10 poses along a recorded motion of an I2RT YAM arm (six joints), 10 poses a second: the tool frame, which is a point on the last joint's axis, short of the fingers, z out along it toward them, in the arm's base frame.
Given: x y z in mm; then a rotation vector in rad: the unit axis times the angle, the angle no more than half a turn.
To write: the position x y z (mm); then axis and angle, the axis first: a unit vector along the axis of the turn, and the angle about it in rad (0 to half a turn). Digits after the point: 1 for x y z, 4 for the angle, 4 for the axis.
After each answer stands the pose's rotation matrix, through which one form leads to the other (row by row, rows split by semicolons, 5 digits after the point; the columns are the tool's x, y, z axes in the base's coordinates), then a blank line. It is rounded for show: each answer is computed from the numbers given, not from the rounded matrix.
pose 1, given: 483.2, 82.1, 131.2, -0.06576, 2.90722, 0.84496
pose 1, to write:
483.2, 82.1, 131.2, -0.0217, 0.9600, 0.2790, 3.0282
-0.99264 -0.07312 0.09651; -0.01000 0.84385 0.53649; -0.12067 0.53158 -0.83837

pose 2, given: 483.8, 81.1, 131.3, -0.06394, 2.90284, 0.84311
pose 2, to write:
483.8, 81.1, 131.3, -0.0211, 0.9601, 0.2789, 3.0235
-0.99214 -0.07333 0.10139; -0.00761 0.84413 0.53608; -0.12489 0.53110 -0.83805

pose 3, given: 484.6, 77.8, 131.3, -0.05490, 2.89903, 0.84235
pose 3, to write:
484.6, 77.8, 131.3, -0.0182, 0.9601, 0.2790, 3.0194
-0.99189 -0.06878 0.10690; -0.00079 0.84427 0.53592; -0.12711 0.53149 -0.83747

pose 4, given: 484.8, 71.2, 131.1, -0.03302, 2.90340, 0.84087
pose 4, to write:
484.8, 71.2, 131.1, -0.0109, 0.9605, 0.2782, 3.0229
-0.99273 -0.05385 0.10768; 0.01203 0.84555 0.53376; -0.11980 0.53117 -0.83875

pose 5, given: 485.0, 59.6, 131.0, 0.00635, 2.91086, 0.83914
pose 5, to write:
485.0, 59.6, 131.0, 0.0021, 0.9609, 0.2770, 3.0294
-0.99370 -0.02699 0.10873; 0.03503 0.84702 0.53041; -0.10641 0.53088 -0.84074

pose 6, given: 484.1, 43.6, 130.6, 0.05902, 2.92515, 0.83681
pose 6, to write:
484.1, 43.6, 130.6, 0.0194, 0.9613, 0.2750, 3.0431
-0.99440 0.01015 0.10520; 0.06425 0.84838 0.52548; -0.08392 0.52929 -0.84428

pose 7, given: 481.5, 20.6, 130.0, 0.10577, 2.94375, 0.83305
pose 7, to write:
481.5, 20.6, 130.0, 0.0346, 0.9616, 0.2721, 3.0612
-0.99438 0.04449 0.09602; 0.08821 0.84974 0.51977; -0.05847 0.52532 -0.84889

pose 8, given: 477.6, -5.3, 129.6, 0.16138, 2.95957, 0.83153
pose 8, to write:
477.6, -5.3, 129.6, 0.0524, 0.9614, 0.2701, 3.0784
-0.99251 0.08364 0.08901; 0.11776 0.84873 0.51555; -0.03242 0.52217 -0.85222

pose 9, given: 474.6, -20.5, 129.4, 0.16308, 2.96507, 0.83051
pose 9, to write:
474.6, -20.5, 129.4, 0.0529, 0.9616, 0.2693, 3.0835
-0.99272 0.08599 0.08429; 0.11726 0.84944 0.51448; -0.02736 0.52062 -0.85335

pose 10, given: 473.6, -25.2, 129.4, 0.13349, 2.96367, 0.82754
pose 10, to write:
473.6, -25.2, 129.4, 0.0433, 0.9623, 0.2687, 3.0799
-0.99435 0.06678 0.08256; 0.09989 0.85200 0.51393; -0.03603 0.51927 -0.85385

